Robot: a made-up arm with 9 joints. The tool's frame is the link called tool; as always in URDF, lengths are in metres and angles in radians. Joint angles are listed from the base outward.
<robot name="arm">
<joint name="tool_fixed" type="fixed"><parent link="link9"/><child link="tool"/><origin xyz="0.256 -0.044 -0.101" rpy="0 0 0"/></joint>
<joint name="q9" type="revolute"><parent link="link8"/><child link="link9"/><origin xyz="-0.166 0.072 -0.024" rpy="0 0 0"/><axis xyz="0 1 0"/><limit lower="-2.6" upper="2.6"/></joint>
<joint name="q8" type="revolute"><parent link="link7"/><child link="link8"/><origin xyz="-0.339 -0.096 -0.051" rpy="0 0 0"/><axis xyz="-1 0 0"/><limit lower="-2.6" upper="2.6"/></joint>
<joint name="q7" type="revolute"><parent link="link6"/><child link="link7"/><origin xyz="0.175 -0.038 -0.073" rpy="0 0 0"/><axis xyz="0 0 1"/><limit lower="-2.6" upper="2.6"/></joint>
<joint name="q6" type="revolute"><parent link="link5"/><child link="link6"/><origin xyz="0.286 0.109 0.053" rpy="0 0 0"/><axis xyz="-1 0 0"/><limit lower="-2.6" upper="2.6"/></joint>
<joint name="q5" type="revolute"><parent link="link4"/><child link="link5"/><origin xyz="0.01 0.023 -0.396" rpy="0 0 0"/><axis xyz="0 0 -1"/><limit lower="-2.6" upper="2.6"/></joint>
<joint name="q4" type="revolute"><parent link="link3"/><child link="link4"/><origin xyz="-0.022 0.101 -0.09" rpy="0 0 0"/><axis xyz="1 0 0"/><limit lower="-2.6" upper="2.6"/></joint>
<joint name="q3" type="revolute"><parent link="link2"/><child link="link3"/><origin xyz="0.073 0.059 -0.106" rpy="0 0 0"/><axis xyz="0 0 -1"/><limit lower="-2.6" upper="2.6"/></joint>
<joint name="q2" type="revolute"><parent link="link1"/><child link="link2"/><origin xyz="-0.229 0.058 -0.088" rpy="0 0 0"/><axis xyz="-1 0 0"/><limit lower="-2.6" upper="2.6"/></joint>
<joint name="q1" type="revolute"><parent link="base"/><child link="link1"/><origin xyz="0 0 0.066" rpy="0 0 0"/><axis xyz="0 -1 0"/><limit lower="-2.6" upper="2.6"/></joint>
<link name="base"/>
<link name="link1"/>
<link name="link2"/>
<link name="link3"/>
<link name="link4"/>
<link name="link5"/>
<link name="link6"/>
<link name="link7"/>
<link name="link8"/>
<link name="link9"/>
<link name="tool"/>
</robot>
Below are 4 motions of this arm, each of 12 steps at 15 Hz.
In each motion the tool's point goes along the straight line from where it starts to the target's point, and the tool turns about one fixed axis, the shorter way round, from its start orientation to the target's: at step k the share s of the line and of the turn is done. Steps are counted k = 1, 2, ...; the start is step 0. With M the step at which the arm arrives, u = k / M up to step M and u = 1 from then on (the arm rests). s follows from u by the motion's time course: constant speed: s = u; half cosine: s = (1 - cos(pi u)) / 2; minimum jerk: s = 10 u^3 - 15 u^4 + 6 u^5.
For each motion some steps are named. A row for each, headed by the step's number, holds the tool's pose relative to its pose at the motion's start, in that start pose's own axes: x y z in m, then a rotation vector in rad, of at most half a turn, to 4 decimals.
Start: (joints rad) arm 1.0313 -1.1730 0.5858 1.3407 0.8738 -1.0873 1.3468 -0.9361 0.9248
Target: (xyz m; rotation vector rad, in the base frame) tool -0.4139 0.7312 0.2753 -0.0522 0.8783 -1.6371
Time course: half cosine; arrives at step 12
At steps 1, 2, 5, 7, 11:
1: -0.0011 0.0100 -0.0002 0.0267 0.0072 0.0097
2: -0.0042 0.0394 -0.0007 0.1049 0.0282 0.0380
5: -0.0233 0.2181 -0.0038 0.5805 0.1560 0.2101
7: -0.0396 0.3705 -0.0065 0.9860 0.2649 0.3568
11: -0.0619 0.5786 -0.0102 1.5398 0.4137 0.5573

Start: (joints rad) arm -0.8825 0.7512 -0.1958 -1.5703 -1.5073 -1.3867 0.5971 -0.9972 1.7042
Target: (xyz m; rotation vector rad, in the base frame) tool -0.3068 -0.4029 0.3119 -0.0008 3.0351 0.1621
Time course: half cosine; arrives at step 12
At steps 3, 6, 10, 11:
3: -0.0029 0.0091 0.0437 -0.0878 -0.1667 -0.0871
6: -0.0097 0.0310 0.1493 -0.2997 -0.5691 -0.2974
10: -0.0182 0.0578 0.2786 -0.5593 -1.0619 -0.5550
11: -0.0192 0.0609 0.2936 -0.5892 -1.1188 -0.5847

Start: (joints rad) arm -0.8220 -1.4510 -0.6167 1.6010 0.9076 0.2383 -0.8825 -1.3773 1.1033
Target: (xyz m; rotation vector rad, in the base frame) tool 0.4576 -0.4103 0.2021 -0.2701 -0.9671 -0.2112
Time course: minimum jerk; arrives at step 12
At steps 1, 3, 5, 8, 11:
1: -0.0029 0.0029 -0.0013 0.0046 0.0012 -0.0062
3: -0.0598 0.0586 -0.0261 0.0938 0.0250 -0.1266
5: -0.2004 0.1961 -0.0873 0.3139 0.0837 -0.4240
8: -0.4568 0.4470 -0.1989 0.7156 0.1907 -0.9665
11: -0.5752 0.5628 -0.2505 0.9011 0.2402 -1.2170

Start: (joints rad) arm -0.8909 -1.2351 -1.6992 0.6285 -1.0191 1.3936 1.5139 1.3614 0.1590
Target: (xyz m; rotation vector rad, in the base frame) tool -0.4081 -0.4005 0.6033 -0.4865 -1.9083 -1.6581
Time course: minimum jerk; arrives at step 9
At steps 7, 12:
7: -0.2623 -0.5076 0.1527 -0.8648 0.6110 -0.2903
12: -0.2841 -0.5496 0.1654 -0.9364 0.6616 -0.3143

